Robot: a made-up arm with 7 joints.
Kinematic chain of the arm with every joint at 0, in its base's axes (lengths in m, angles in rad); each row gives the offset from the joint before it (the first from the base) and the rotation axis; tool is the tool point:
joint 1: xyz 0 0.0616 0 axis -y
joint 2: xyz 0 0.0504 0 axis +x
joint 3: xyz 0 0 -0.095 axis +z
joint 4: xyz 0 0 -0.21 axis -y
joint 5: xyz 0 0 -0.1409 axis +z
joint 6: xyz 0 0 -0.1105 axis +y
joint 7: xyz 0 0 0 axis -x
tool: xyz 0 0 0
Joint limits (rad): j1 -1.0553..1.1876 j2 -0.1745..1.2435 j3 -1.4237..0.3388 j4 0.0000..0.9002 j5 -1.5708..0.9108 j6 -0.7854..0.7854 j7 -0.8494..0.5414
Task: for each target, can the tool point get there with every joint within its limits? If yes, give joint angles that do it. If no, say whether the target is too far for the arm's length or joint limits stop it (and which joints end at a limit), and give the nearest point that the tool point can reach.
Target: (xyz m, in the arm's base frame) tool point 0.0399 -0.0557 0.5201
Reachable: no: joint limits stop it (at a limit: joint 1, joint 2, joint 4) | nearest point 0.4785 -0.0381 0.0051 | short by 0.677 m
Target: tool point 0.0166 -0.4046 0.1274
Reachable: no: joint limits stop it (at a limit: joint 1, joint 2, joint 4) | nearest point 0.4078 -0.1566 -0.1145 | short by 0.523 m
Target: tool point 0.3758 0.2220 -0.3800
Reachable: yes | joints 0.6686 0.3455 -0.9102 0.3948 -1.1503 0.6189 -0.6862
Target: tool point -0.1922 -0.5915 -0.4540
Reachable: no: too far | nearest point -0.1643 -0.1600 -0.3881 | short by 0.437 m
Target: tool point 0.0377 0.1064 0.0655
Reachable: no: joint limits stop it (at a limit: joint 1, joint 2, joint 4) | nearest point 0.4933 0.0224 0.0133 | short by 0.466 m
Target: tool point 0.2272 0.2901 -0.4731
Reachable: yes | joints 0.3632 0.3258 0.0304 0.1774 -0.8848 0.6236 0.3323
